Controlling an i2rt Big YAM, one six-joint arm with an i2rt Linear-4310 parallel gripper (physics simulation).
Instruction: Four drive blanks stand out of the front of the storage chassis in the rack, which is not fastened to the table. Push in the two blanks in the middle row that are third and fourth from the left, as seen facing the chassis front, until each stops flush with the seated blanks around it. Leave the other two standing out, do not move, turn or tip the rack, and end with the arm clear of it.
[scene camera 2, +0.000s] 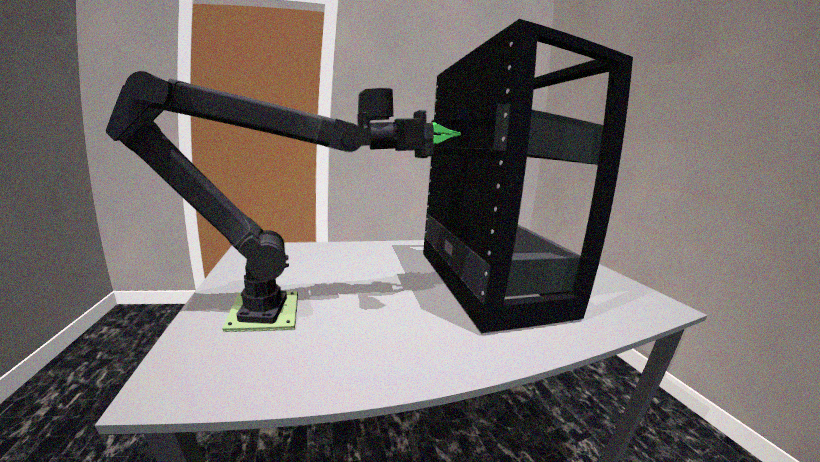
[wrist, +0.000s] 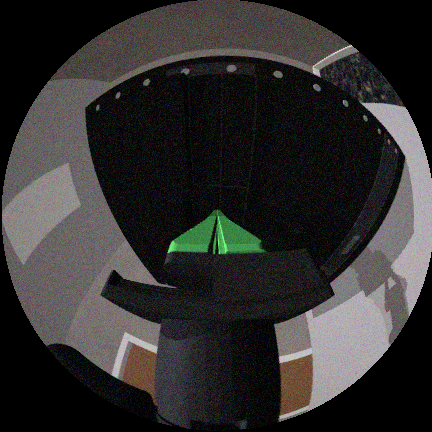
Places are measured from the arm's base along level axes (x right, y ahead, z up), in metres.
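Pixels of known places: gripper, fingertip midpoint: (scene camera 2: 460, 134) (wrist: 217, 214); arm's base, origin of the base link: (scene camera 2: 263, 308).
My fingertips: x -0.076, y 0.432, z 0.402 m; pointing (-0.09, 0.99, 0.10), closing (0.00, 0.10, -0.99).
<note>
For each thing: its middle in the pictures, then the offset to it from my fingertips. "spot": a spot on its surface instead. Level surfaces: height alone.
- storage chassis, surface spot: (wrist: 240, 125) spot: dx +0.084, dy +0.022, dz -0.018 m
- second unit, surface spot: (scene camera 2: 459, 249) spot: dx -0.008, dy +0.030, dz -0.277 m
- white table, its level: dz -0.415 m
My gripper (scene camera 2: 460, 133) (wrist: 217, 214) is shut, with its green fingertips together and nothing between them. It points level at the dark front of the storage chassis, at the chassis's height in the rack; whether the tips touch a blank is too dark to tell. The storage chassis (scene camera 2: 502, 127) (wrist: 240, 125) sits in the upper half of the black rack (scene camera 2: 616, 143) (wrist: 360, 170), which stands upright on the table. Faint seam lines show on the chassis front in the wrist view. The separate drive blanks, and which of them stand out, cannot be told in the dark.
A second unit (scene camera 2: 459, 249) (wrist: 350, 245) sits at the bottom of the rack. The arm's base is on a yellow-green plate (scene camera 2: 258, 328) on the white table (scene camera 2: 355, 355). The rack stands toward the table's far side from the arm base. A brown door (scene camera 2: 258, 57) is behind.
</note>
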